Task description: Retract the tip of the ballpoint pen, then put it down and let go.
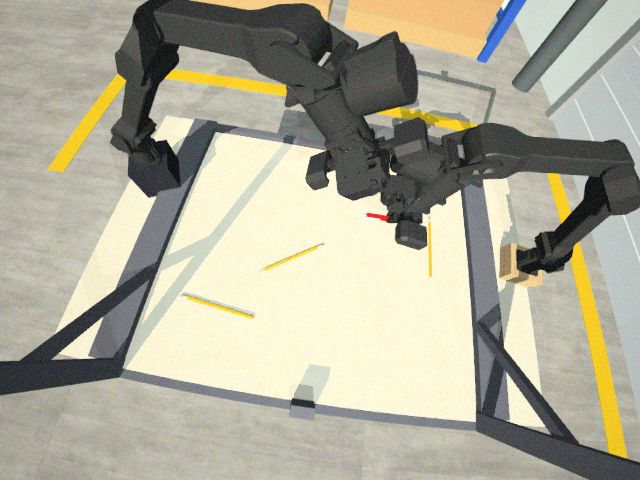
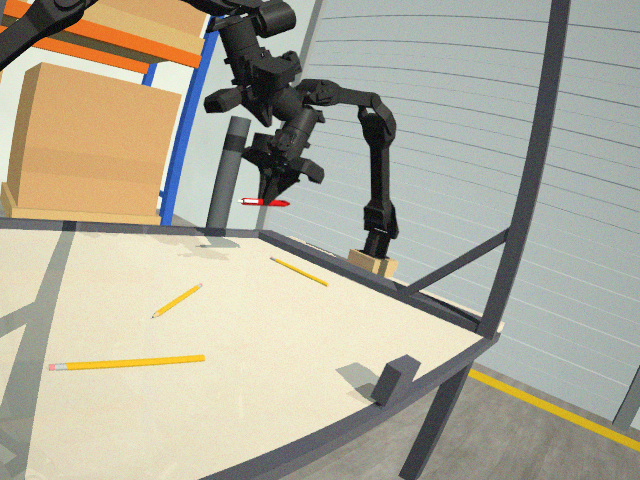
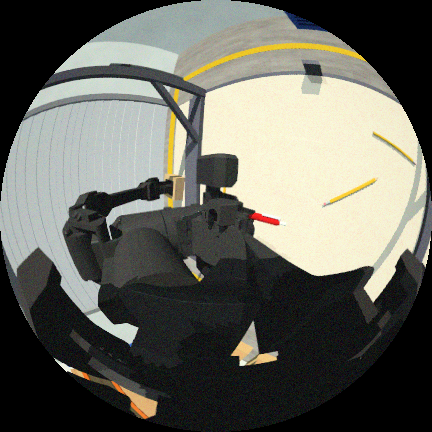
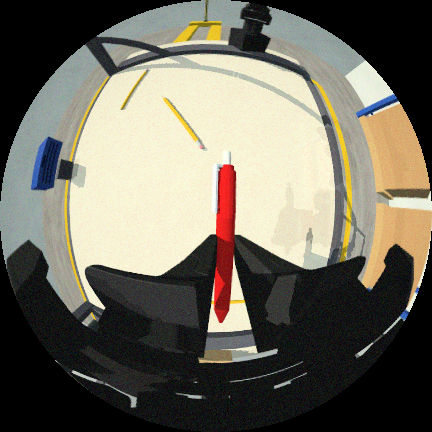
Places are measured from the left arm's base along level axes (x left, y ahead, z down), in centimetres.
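Pixels of known places: left gripper, fingertip midpoint: [image 1: 382, 190] [image 2: 268, 126] [image 3: 240, 238]; right gripper, fingertip midpoint: [image 1: 387, 219] [image 2: 262, 203] [image 3: 252, 214] [image 4: 224, 240]; left arm's base, link origin: [image 1: 147, 156]; right arm's base, link origin: [image 1: 526, 263] [image 2: 374, 255] [image 3: 168, 186].
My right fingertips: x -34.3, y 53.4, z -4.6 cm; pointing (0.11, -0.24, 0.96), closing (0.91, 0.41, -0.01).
Note:
Ahead of a thing's pixels: the offset from my right fingertips to its top centre. Level surfaces: height alone.
A red ballpoint pen @[dx -0.4, dy +0.5, dz -1.4 cm] [image 1: 377, 217] [image 2: 263, 202] [image 3: 266, 219] [image 4: 224, 209] with a white clip and push button is held level, high above the cream table top @[dz +15.3 cm] [image 1: 347, 333] [image 2: 270, 343]. My right gripper [image 1: 395, 218] [image 2: 271, 196] [image 4: 224, 240] is shut on the pen's barrel near its pointed end. The button end sticks out free of the fingers. My left gripper [image 2: 265, 114] is shut and empty. It hangs just above and behind the right gripper, and its fingertips are mostly hidden.
Three yellow pencils @[dx +1.2, dy -22.3, dz +14.4 cm] [image 1: 293, 256] @[dx -6.4, dy -43.1, dz +14.6 cm] [image 1: 218, 305] @[dx -5.0, dy +17.4, dz +14.6 cm] [image 1: 430, 248] lie on the table. A small dark block @[dx -33.1, dy -28.5, dz +9.6 cm] [image 1: 303, 403] [image 2: 394, 378] sits on the front edge. Dark frame bars [image 1: 470, 267] [image 2: 528, 190] edge the table. Cardboard boxes [image 2: 123, 143] stand at the back.

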